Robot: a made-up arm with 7 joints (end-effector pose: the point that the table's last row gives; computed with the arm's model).
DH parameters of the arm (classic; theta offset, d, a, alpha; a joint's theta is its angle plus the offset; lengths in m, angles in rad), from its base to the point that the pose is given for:
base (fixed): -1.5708 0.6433 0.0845 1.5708
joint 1: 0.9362 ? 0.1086 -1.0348
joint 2: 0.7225 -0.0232 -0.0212 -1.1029
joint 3: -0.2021 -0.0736 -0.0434 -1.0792
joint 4: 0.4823 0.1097 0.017 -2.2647
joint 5: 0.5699 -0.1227 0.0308 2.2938
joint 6: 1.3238 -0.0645 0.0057 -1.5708
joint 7: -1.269 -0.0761 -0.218 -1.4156
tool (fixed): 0.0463 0.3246 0 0
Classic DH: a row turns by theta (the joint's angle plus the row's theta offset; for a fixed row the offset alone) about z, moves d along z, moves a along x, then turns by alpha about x.
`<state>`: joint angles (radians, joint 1 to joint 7).
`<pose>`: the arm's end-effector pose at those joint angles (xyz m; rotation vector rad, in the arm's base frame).
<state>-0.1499 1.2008 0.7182 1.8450 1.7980 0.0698 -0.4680</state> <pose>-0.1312 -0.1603 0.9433 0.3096 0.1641 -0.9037</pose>
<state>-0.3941 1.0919 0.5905 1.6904 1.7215 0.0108 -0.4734</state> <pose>-0.1633 -0.2703 0.9019 0.7375 0.2303 -0.7727</pose>
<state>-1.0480 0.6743 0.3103 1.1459 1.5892 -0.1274 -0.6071</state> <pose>-0.2296 -0.4072 0.6116 1.7732 0.1281 -0.2716</pose>
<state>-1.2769 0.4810 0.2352 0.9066 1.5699 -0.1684 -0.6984</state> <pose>-0.2406 -0.3745 0.5119 2.0180 -0.0550 -0.1028</pose>
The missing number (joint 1, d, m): 0.0668
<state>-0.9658 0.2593 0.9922 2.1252 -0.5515 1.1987 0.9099</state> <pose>-0.2239 -0.5132 0.5139 1.0337 -0.2726 1.0551</pose>
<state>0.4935 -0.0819 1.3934 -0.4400 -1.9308 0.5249 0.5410</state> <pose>0.0717 -0.4522 0.7965 -0.0828 -0.7976 2.6573</pose>
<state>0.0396 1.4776 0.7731 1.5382 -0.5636 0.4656 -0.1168</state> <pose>-0.1480 -0.1438 0.9999 1.2494 -1.0311 -2.4478</pose>
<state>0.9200 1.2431 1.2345 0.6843 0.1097 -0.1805 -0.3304</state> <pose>0.0612 0.0340 1.0618 -0.0965 -0.0988 -1.8633</pose>
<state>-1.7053 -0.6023 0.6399 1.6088 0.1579 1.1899 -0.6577</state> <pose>-0.0051 -0.1360 0.8670 0.1910 0.4753 0.9197</pose>
